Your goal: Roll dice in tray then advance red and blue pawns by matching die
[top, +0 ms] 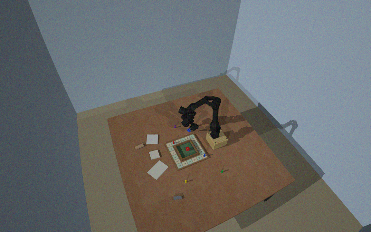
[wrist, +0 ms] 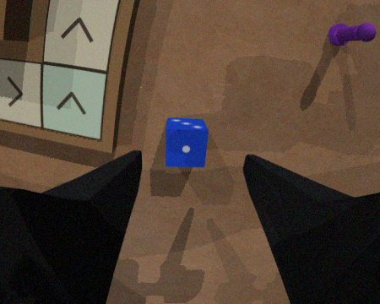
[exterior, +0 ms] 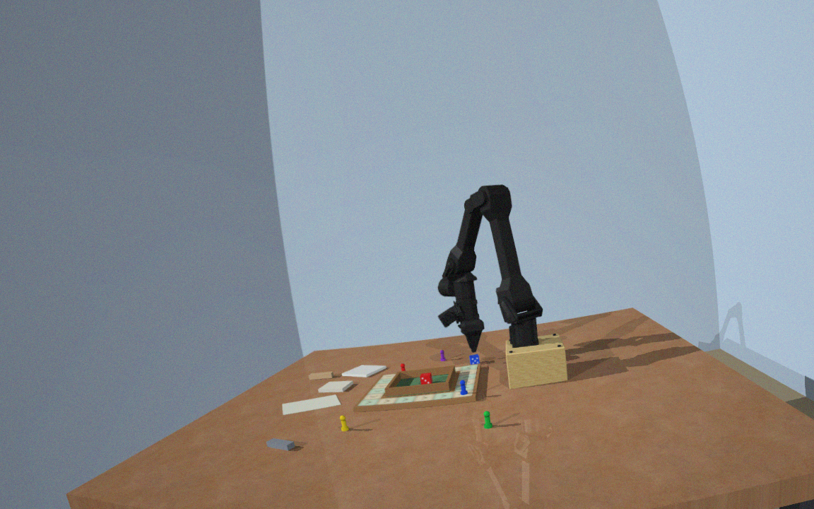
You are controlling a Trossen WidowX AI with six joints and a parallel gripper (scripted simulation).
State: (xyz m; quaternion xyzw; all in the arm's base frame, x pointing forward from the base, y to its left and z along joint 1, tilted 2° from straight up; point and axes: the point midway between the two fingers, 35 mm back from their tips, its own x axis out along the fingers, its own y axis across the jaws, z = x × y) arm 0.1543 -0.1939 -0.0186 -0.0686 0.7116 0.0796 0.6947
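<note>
The red pawn is 190 mm ahead of my gripper tip, 90 mm to the left of it and 10 mm below it. Also, from my gripper tip: purple pawn 110 mm ahead, 80 mm to the right, 30 mm below; blue pawn 310 mm to the left, 10 mm below; green tray 200 mm to the left, 120 mm ahead, 30 mm below.
</note>
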